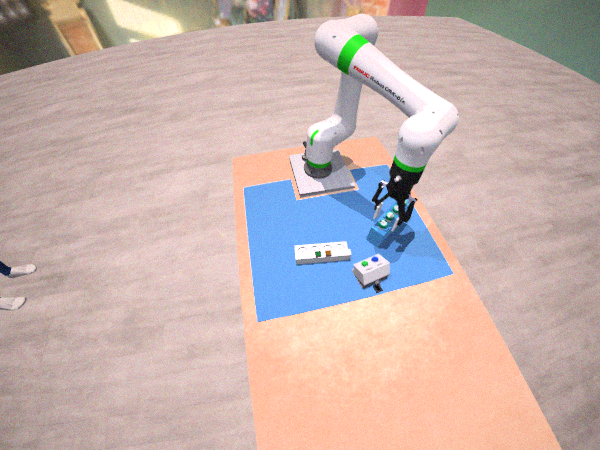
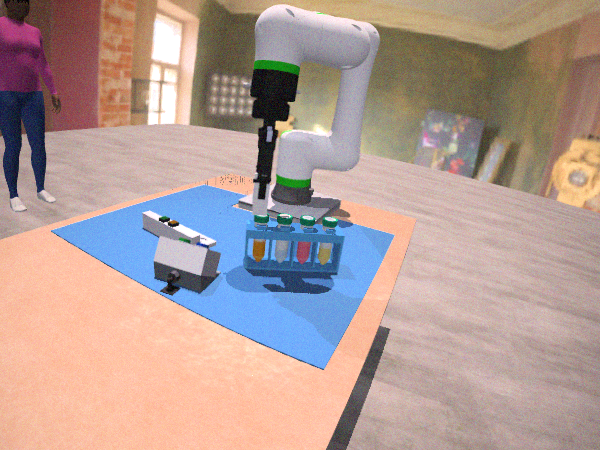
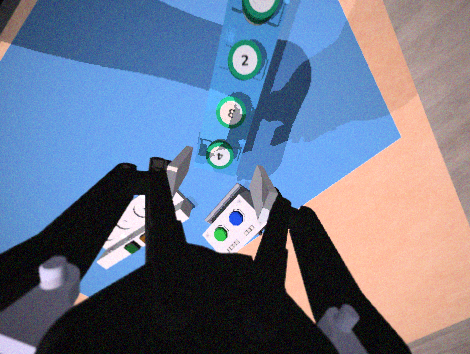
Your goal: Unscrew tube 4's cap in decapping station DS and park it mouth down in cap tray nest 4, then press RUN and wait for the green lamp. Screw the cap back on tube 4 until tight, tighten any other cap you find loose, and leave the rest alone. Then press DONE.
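Frame: origin at the arm's base, x up, y back, z right, level; metres.
Seen in the pictures: gripper, between the fingertips: (image 1: 384, 222) (image 2: 258, 208) (image 3: 222, 168); arm's base, origin of its link: (image 1: 317, 168) (image 2: 290, 197).
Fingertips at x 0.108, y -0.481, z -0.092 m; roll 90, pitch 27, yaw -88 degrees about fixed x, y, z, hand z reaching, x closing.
Pixels of each thing's top centre, then the offset from my fingertips to it. "spot": a spot on its surface instead.
- Tube 4's green cap, centre of its top: (image 3: 219, 156) (image 2: 261, 214) (image 1: 383, 222) dz -0.005, dx -0.015, dy +0.009 m
- orange-filled tube, a spot on its surface: (image 2: 259, 250) spot: dz -0.012, dx -0.096, dy -0.004 m
- blue rack, centre of its top: (image 3: 236, 88) (image 2: 295, 224) (image 1: 392, 214) dz -0.074, dx -0.033, dy +0.045 m
- Cap 3, centre of its top: (image 3: 231, 113) (image 2: 285, 216) dz -0.051, dx -0.015, dy +0.033 m
- cap 2, centre of its top: (image 3: 245, 60) (image 2: 308, 217) dz -0.097, dx -0.015, dy +0.057 m
- white cap tray, centre of its top: (image 3: 128, 235) (image 2: 177, 217) (image 1: 322, 246) dz +0.244, dx -0.082, dy +0.021 m
- white button box, centre of its top: (image 3: 238, 239) (image 2: 187, 239) (image 1: 374, 264) dz +0.098, dx -0.052, dy -0.125 m
- green button, centre of its top: (image 3: 221, 238) (image 1: 365, 262) dz +0.122, dx -0.061, dy -0.105 m
- blue button, centre of its top: (image 3: 236, 221) (image 1: 375, 258) dz +0.077, dx -0.061, dy -0.102 m
- dark green square, a spot on its surface: (image 1: 318, 254) spot: dz +0.270, dx -0.082, dy -0.006 m
- orange square, a spot on its surface: (image 1: 328, 253) spot: dz +0.232, dx -0.082, dy -0.015 m
Tube 4's green cap (image 1: 383, 224) (image 2: 261, 218) (image 3: 219, 154), with a white top marked 4, sits on the orange-filled tube (image 2: 259, 250) at the end of the blue rack (image 2: 290, 270). My gripper (image 1: 386, 221) (image 2: 260, 212) (image 3: 222, 168) is open with nothing between its fingertips. The tips stand either side of cap 4, about at its top or a little above. Cap 3 (image 3: 231, 112) and cap 2 (image 3: 245, 60) are on their tubes; whether any cap is loose I cannot tell. The white cap tray (image 1: 306, 259) (image 3: 109, 259) shows empty round nests.
The white button box (image 1: 371, 273) (image 2: 177, 255) (image 3: 250, 215) has a green button (image 1: 364, 263) (image 3: 220, 233) and a blue button (image 1: 375, 259) (image 3: 236, 217). A dark green square (image 1: 318, 254) and an orange square (image 1: 328, 253) are on the tray. A black stand (image 2: 171, 284) is at the box's front.
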